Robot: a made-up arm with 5 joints. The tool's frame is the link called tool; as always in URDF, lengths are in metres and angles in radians. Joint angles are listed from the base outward.
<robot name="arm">
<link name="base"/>
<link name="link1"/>
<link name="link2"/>
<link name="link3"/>
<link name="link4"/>
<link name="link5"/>
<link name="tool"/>
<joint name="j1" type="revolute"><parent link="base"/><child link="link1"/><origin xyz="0.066 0 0.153" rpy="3.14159 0 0"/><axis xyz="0 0 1"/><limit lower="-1.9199" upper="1.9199"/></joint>
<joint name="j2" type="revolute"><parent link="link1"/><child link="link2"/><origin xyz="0.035 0.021 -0.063" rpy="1.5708 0 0"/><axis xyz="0 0 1"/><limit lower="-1.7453" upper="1.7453"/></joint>
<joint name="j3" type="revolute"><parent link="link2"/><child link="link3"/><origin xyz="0.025 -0.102 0"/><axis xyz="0 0 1"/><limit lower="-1.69" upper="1.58"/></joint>
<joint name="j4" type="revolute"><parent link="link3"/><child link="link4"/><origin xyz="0.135 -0.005 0"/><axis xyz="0 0 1"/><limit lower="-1.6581" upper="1.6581"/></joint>
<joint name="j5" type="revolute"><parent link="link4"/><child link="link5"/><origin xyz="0.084 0 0.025" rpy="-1.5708 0 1.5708"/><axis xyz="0 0 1"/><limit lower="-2.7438" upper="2.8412"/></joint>
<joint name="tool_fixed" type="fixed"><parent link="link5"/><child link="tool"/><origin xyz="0 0 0" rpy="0 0 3.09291"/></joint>
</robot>
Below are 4 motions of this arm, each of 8 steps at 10 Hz.
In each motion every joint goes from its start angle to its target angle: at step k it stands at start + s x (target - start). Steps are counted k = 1, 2, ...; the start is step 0. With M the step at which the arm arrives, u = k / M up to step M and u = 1 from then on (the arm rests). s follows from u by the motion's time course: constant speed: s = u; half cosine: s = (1 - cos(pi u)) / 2; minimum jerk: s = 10 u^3 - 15 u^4 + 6 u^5.
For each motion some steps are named. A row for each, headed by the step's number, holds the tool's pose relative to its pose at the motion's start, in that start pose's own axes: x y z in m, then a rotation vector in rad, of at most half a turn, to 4 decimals.
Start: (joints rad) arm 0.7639 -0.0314 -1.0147 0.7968 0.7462
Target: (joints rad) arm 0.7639 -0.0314 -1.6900 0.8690 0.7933
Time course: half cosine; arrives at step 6
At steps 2, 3, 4, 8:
2: 0.0203 -0.0170 0.0191 -0.0975 -0.1150 0.0118
3: 0.0378 -0.0317 0.0421 -0.1964 -0.2288 0.0234
4: 0.0523 -0.0438 0.0684 -0.2966 -0.3415 0.0347
8: 0.0632 -0.0530 0.0973 -0.3982 -0.4530 0.0457

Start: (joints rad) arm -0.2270 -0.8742 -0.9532 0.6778 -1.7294
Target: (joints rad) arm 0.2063 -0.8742 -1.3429 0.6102 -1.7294
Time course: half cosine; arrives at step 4
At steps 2, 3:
2: -0.0227 0.0307 0.0202 0.2364 -0.0173 0.2070
3: -0.0473 0.0439 0.0374 0.3948 -0.0022 0.3627

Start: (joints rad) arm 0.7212 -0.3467 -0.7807 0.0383 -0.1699
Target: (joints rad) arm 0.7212 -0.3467 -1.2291 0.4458 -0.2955
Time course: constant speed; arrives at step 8
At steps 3, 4, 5, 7, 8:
3: 0.0231 0.0051 0.0036 0.0037 -0.0149 -0.0471
4: 0.0307 0.0068 0.0056 0.0051 -0.0198 -0.0628
5: 0.0381 0.0085 0.0081 0.0065 -0.0247 -0.0785
7: 0.0525 0.0117 0.0142 0.0097 -0.0345 -0.1099
8: 0.0594 0.0132 0.0178 0.0114 -0.0393 -0.1256

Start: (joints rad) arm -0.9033 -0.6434 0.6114 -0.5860 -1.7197
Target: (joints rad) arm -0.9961 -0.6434 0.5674 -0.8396 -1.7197
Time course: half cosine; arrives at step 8
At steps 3, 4, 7, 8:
3: -0.0072 0.0081 -0.0004 0.0856 0.0402 -0.0177
4: -0.0116 0.0132 -0.0003 0.1389 0.0643 -0.0296
7: -0.0215 0.0256 0.0014 0.2678 0.1198 -0.0618
8: -0.0222 0.0266 0.0016 0.2784 0.1241 -0.0646

